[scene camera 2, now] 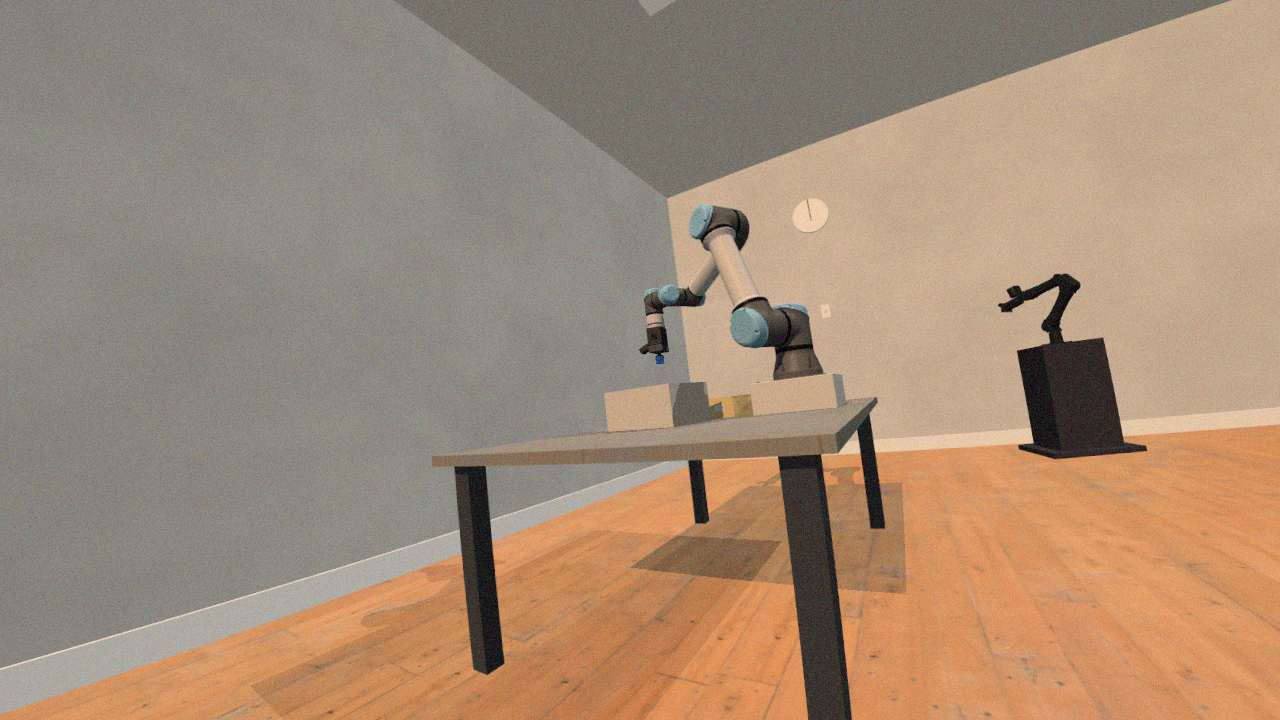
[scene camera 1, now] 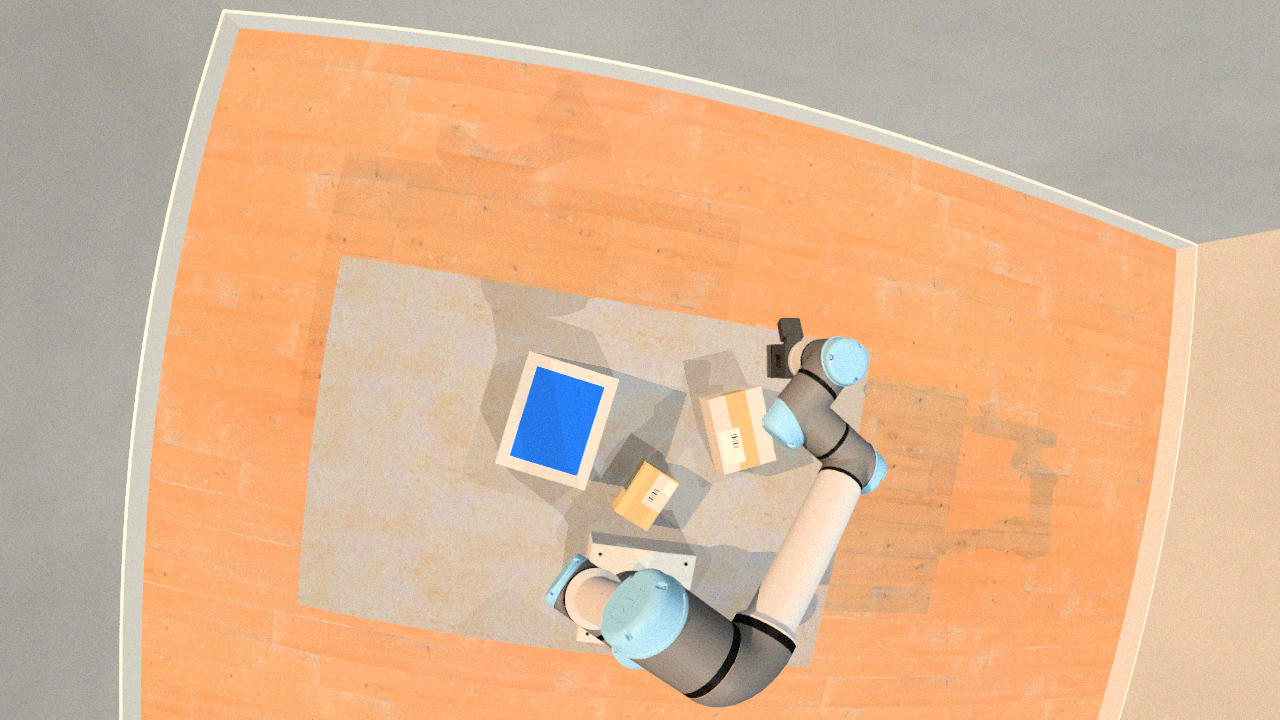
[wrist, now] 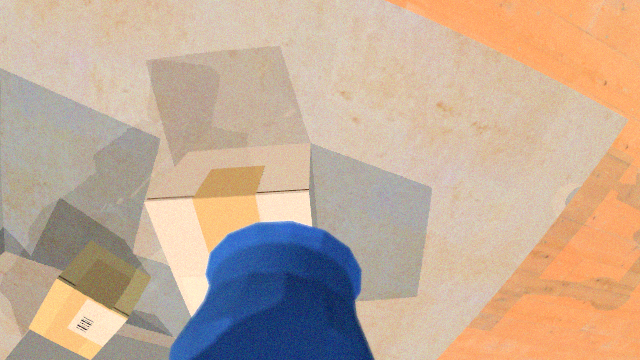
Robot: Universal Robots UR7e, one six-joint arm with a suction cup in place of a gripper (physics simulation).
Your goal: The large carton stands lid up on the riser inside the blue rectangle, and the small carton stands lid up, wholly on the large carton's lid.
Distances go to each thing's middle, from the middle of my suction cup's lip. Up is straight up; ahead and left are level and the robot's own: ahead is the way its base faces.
My suction cup is now 160 mm past the large carton [scene camera 1: 737,440], 30 mm to the right of it and 200 mm above it. The rest, counted from my suction cup: small carton [scene camera 1: 648,489] (300 mm behind, 250 mm to the left, 220 mm below); riser [scene camera 1: 559,412] (120 mm behind, 450 mm to the left, 190 mm below).
